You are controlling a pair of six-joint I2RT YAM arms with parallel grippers.
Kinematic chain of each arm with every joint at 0, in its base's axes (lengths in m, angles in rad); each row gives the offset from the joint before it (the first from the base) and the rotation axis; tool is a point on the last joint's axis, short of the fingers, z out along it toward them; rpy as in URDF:
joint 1: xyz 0 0 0.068 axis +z
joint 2: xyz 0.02 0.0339 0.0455 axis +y
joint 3: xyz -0.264 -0.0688 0 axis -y
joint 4: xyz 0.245 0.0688 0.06 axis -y
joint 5: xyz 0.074 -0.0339 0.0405 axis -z
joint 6: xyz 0.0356 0 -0.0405 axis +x
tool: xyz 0 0 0 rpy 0 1.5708 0
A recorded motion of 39 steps. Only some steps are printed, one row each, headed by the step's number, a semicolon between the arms.
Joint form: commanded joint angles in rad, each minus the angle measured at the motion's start. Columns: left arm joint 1, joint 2, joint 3, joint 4, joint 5, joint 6; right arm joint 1, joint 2, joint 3, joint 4, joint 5, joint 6.
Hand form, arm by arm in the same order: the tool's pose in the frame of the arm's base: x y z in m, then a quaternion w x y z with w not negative. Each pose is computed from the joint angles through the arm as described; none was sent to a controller.
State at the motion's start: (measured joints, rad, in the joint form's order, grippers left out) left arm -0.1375 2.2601 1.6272 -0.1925 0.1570 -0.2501; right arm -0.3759 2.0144 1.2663 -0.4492 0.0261 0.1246
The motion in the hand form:
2: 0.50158 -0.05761 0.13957 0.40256 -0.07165 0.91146 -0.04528; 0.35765 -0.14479 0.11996 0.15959 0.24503 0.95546 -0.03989
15: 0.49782 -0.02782 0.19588 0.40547 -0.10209 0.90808 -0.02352; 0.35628 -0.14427 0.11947 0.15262 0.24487 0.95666 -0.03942
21: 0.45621 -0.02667 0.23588 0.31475 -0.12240 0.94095 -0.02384; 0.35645 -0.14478 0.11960 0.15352 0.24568 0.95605 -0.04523
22: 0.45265 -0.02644 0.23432 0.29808 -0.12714 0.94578 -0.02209; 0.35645 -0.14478 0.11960 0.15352 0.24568 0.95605 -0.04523
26: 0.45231 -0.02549 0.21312 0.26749 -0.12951 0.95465 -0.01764; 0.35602 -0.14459 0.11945 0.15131 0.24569 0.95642 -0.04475
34: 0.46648 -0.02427 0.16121 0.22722 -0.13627 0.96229 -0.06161; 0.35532 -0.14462 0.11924 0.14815 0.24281 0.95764 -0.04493
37: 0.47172 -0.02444 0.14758 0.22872 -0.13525 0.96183 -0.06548; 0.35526 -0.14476 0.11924 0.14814 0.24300 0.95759 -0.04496
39: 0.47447 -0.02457 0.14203 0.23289 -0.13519 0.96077 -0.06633; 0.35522 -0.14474 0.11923 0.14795 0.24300 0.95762 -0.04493
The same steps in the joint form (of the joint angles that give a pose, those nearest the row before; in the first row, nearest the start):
2: 0.0187 0.0221 0.0065 0.1026 -0.2201 0.0023; -0.0053 0.0000 -0.0256 -0.0195 0.0111 -0.0099
15: 0.0755 -0.0736 0.0809 -0.0668 -0.2430 0.0023; -0.0053 0.0000 -0.0256 -0.0336 0.0118 -0.0107
21: 0.0736 -0.2148 0.0805 -0.4017 -0.2274 -0.0492; -0.0054 0.0000 -0.0256 -0.0301 0.0233 -0.0107
22: 0.0736 -0.2167 0.0804 -0.4390 -0.2273 -0.0591; -0.0054 0.0000 -0.0256 -0.0301 0.0233 -0.0107
26: 0.0759 -0.1858 0.0573 -0.4494 -0.2243 -0.0626; -0.0053 0.0000 -0.0255 -0.0347 0.0229 -0.0107
34: 0.0881 -0.0645 0.0515 -0.3872 -0.1228 -0.0889; -0.0061 0.0000 -0.0255 -0.0408 0.0229 -0.0175
37: 0.0889 -0.0297 0.0515 -0.3479 -0.1152 -0.0881; -0.0065 0.0000 -0.0256 -0.0408 0.0229 -0.0175
39: 0.0889 -0.0149 0.0515 -0.3242 -0.1152 -0.0885; -0.0065 0.0000 -0.0256 -0.0412 0.0229 -0.0175

